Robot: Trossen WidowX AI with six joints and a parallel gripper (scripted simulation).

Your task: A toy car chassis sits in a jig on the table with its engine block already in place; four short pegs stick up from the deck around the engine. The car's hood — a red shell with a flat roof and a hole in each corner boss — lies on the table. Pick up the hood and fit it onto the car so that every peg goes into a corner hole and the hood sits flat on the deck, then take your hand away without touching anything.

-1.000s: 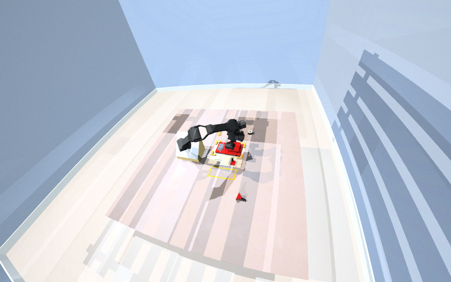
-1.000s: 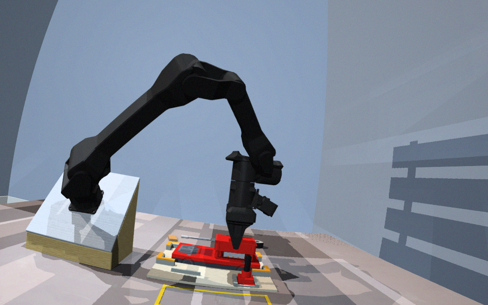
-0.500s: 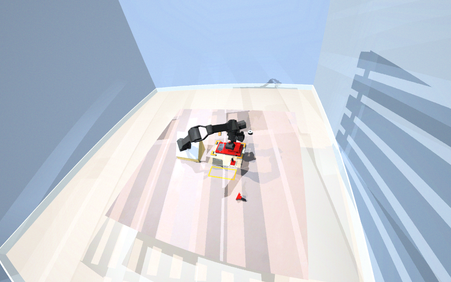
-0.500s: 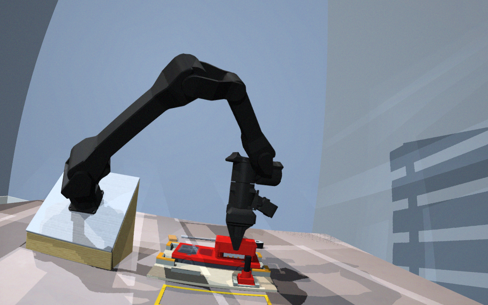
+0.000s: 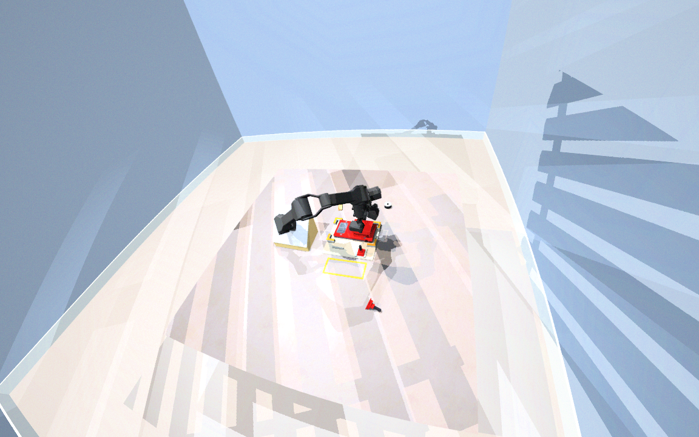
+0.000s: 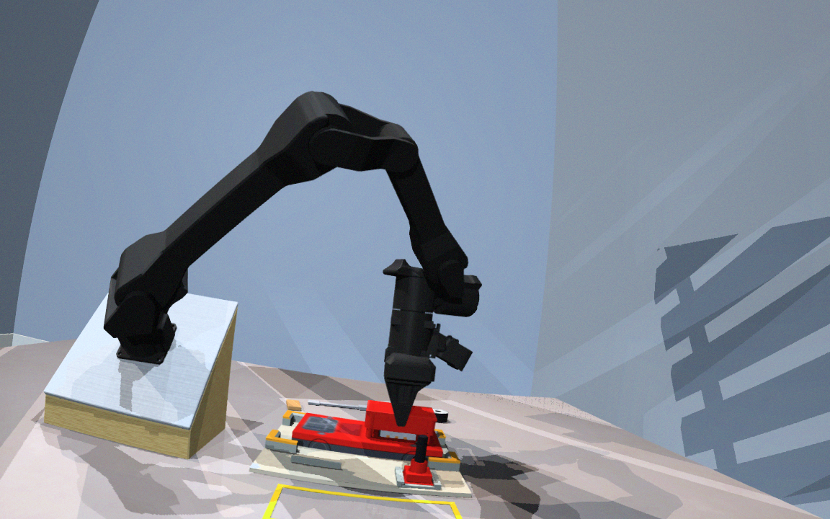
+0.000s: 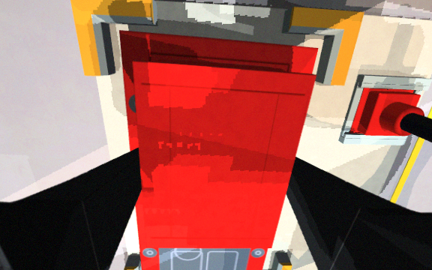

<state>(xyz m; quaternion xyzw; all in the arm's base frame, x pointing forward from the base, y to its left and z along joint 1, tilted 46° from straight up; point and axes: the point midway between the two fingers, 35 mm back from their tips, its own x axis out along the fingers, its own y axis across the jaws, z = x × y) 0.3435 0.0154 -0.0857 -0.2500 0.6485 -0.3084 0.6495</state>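
My gripper tip is 1 cm below the red hood. The rest, counted from my gripper tip: black wheel 21 cm to the left, 10 cm ahead, 4 cm below; grey engine block 2 cm below; white jig 4 cm below, 4 cm behind, 2 cm to the right.
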